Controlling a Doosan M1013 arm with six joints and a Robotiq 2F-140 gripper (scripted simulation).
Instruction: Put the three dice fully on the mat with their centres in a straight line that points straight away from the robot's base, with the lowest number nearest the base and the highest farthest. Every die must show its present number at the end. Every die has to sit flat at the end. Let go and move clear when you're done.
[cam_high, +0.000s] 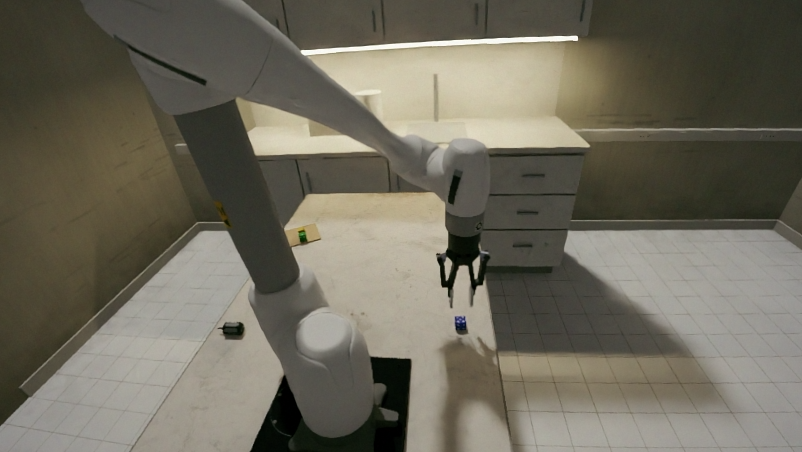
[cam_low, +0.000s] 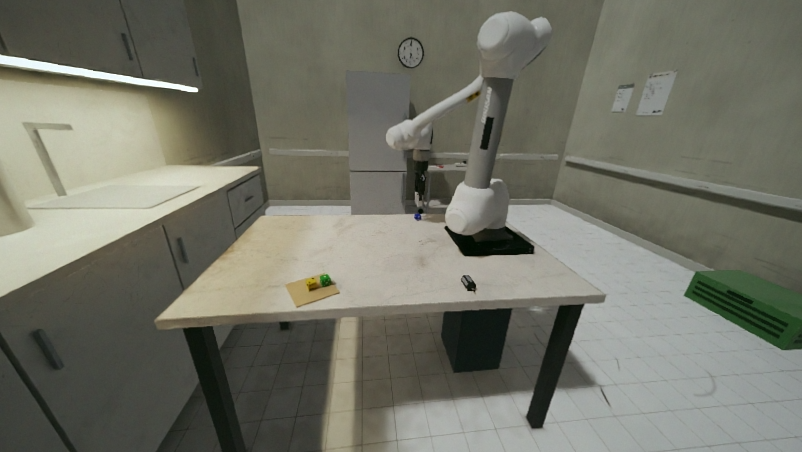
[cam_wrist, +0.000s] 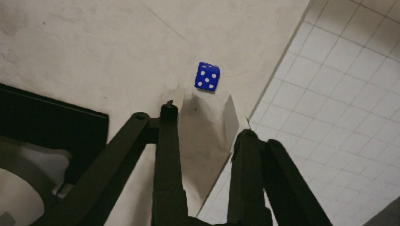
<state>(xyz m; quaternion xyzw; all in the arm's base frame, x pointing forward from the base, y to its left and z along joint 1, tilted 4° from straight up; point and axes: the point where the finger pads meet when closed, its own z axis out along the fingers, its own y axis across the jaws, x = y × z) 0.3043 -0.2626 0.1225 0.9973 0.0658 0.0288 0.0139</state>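
My gripper is now 110 mm above the blue die. Also, from my hand: yellow die (460 mm ahead, 660 mm to the left, 100 mm below); then tan mat (460 mm ahead, 660 mm to the left, 120 mm below); then green die (420 mm ahead, 640 mm to the left, 100 mm below).
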